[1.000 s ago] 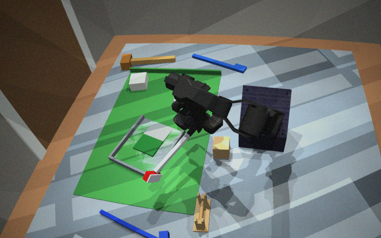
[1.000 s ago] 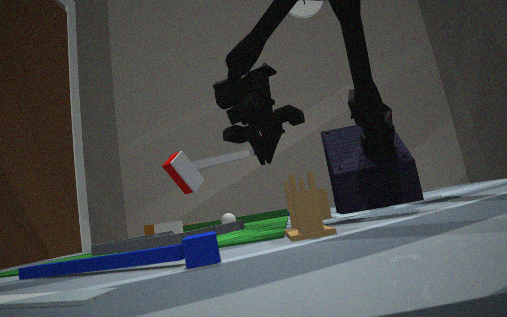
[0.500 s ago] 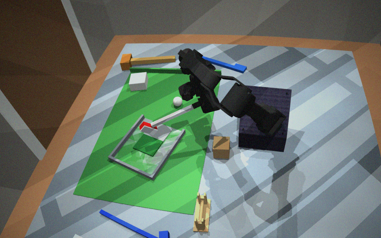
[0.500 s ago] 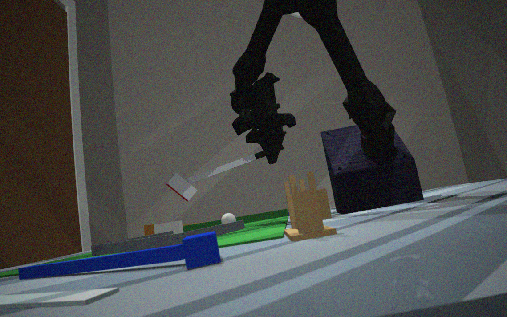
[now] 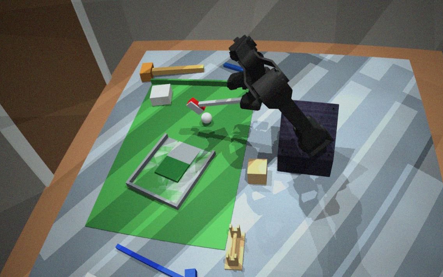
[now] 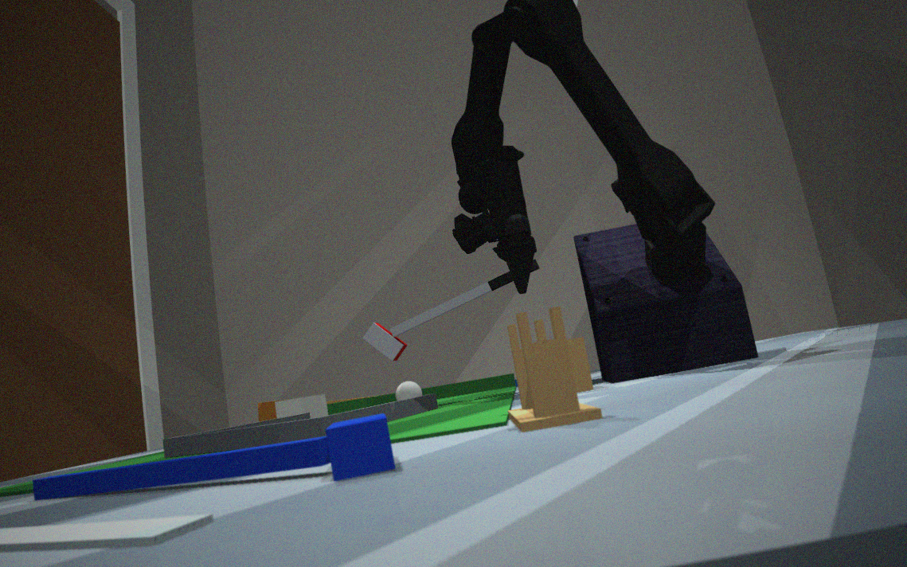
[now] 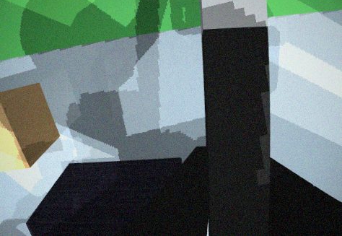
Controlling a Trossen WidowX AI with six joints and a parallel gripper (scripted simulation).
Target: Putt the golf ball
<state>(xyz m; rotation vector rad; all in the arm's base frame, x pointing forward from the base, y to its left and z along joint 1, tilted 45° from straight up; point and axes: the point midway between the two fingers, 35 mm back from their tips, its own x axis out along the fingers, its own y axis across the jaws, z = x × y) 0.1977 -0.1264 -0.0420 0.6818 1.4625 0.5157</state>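
My gripper tip is 12 cm short of the red putter and 1 cm to the left of it. Also, from my gripper tip: tan block (19 cm to the left, 12 cm below, 2 cm behind); then white golf ball (21 cm ahead, 12 cm below, 5 cm to the right); then white block (43 cm ahead, 17 cm to the right, 12 cm below).
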